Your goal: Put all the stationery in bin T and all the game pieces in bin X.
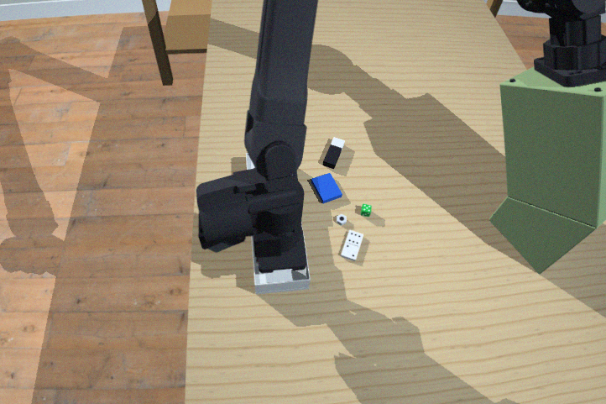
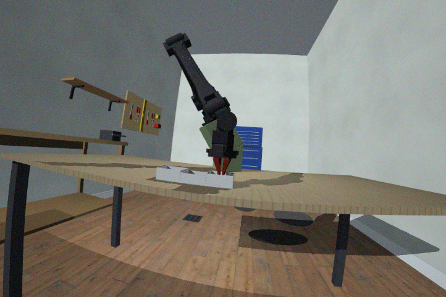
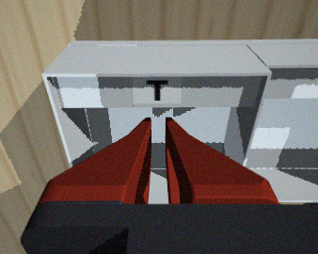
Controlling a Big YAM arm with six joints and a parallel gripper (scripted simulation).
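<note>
The white domino is 12 cm behind my hand, 4 cm to the right of it and 2 cm below it. Also, from my hand: grey bin tray (8 cm to the right, 1 cm below, 1 cm ahead); then hex nut (11 cm behind, 9 cm to the right, 2 cm below); then flat blue block (15 cm to the right, 9 cm behind, 2 cm below).
</note>
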